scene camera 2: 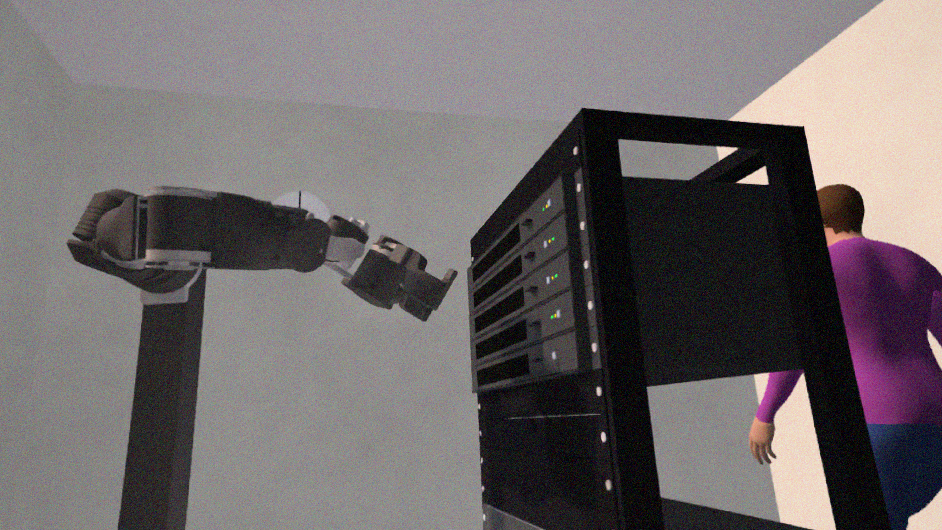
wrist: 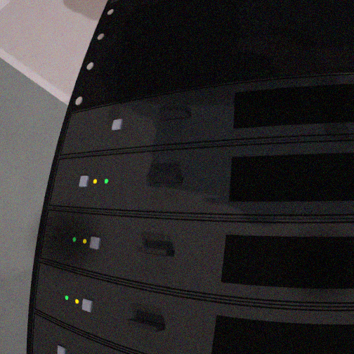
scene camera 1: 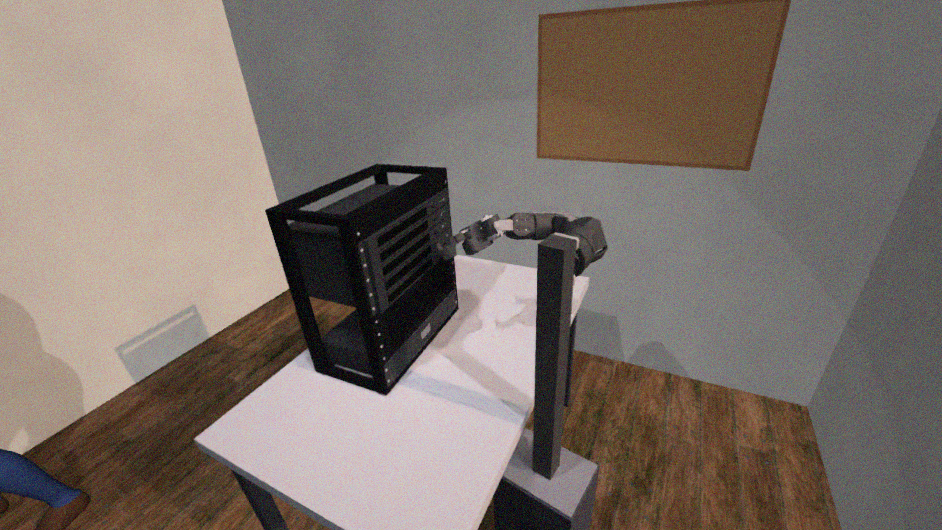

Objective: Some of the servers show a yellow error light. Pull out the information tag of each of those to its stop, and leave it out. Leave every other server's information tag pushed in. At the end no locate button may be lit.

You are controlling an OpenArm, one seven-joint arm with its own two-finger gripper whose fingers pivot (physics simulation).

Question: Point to a black rack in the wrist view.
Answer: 245, 192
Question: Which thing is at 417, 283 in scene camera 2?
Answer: The gripper.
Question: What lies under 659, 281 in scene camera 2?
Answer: A black rack.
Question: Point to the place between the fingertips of the gripper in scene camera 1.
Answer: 454, 244
